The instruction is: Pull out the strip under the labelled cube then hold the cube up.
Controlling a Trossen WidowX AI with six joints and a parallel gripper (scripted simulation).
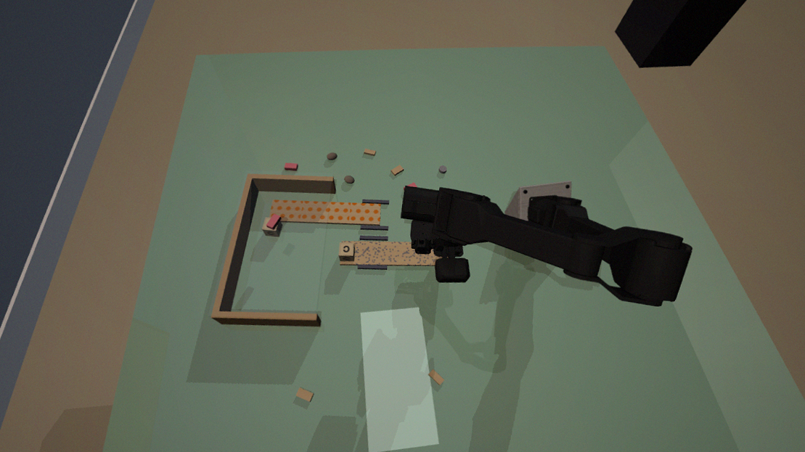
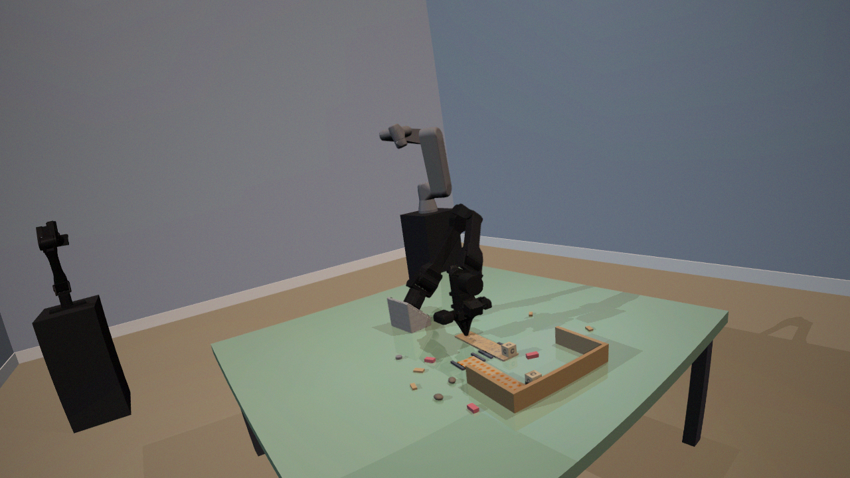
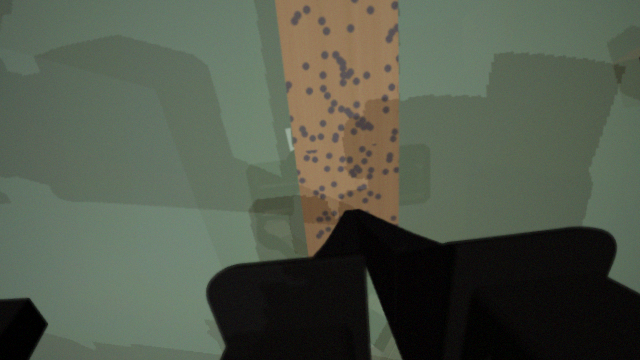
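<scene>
Right now my gripper tip is 90 mm short of the speckled strip and 10 mm to the left of it.
</scene>
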